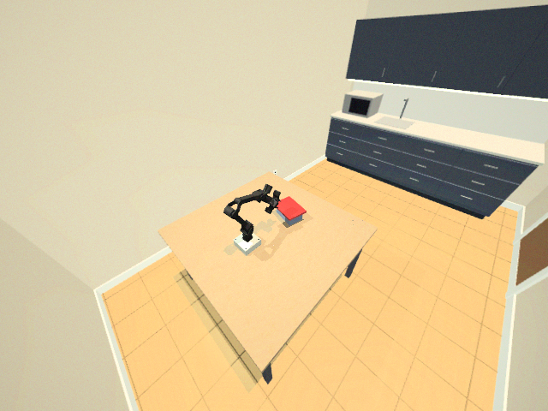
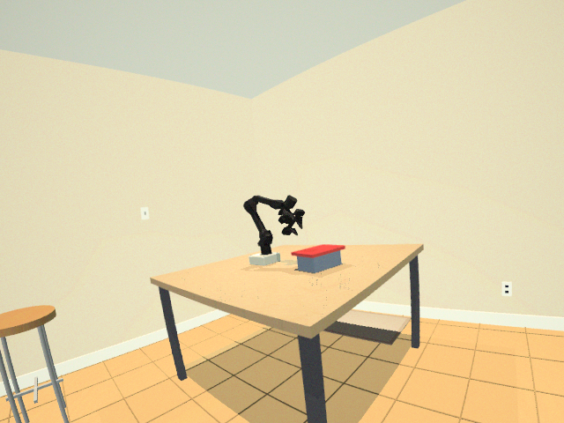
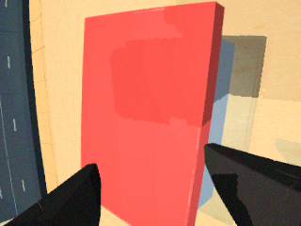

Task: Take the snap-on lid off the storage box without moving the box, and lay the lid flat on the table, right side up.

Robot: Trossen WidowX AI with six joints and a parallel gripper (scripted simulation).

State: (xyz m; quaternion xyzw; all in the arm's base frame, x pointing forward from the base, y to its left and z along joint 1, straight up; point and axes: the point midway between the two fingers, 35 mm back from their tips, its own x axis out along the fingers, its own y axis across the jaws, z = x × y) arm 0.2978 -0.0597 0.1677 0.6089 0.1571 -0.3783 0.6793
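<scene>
The lid lies 120 mm ahead of my gripper tip, 100 mm below it and 20 mm to the right of it. Also, from my gripper tip: storage box: 150 mm below, 120 mm ahead, 20 mm to the right.
</scene>
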